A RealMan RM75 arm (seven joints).
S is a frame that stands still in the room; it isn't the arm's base.
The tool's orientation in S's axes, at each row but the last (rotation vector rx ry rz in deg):
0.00, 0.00, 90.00
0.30, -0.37, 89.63
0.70, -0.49, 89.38
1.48, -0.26, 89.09
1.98, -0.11, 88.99
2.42, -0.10, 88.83
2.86, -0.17, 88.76
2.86, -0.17, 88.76
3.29, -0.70, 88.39
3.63, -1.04, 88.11
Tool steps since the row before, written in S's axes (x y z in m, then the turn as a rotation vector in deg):
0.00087, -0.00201, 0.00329, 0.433, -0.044, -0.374
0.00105, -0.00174, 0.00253, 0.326, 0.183, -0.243
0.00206, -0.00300, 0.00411, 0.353, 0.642, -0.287
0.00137, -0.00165, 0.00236, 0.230, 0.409, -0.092
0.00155, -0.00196, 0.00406, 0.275, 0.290, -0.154
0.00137, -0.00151, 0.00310, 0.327, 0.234, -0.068
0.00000, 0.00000, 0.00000, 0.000, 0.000, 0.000
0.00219, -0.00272, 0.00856, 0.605, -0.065, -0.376
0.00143, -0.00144, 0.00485, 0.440, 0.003, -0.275
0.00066, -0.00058, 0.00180, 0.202, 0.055, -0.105
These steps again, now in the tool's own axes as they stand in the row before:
-0.00201, -0.00087, 0.00329, -0.044, -0.433, -0.374
-0.00171, -0.00106, 0.00254, 0.183, -0.325, -0.245
-0.00292, -0.00208, 0.00415, 0.642, -0.347, -0.295
-0.00158, -0.00136, 0.00241, 0.411, -0.225, -0.097
-0.00184, -0.00150, 0.00414, 0.291, -0.273, -0.155
-0.00139, -0.00132, 0.00318, 0.239, -0.324, -0.066
0.00000, 0.00000, 0.00000, 0.000, 0.000, 0.000
-0.00238, -0.00199, 0.00871, -0.064, -0.617, -0.355
-0.00118, -0.00132, 0.00495, 0.003, -0.448, -0.262
-0.00046, -0.00062, 0.00185, 0.056, -0.203, -0.102

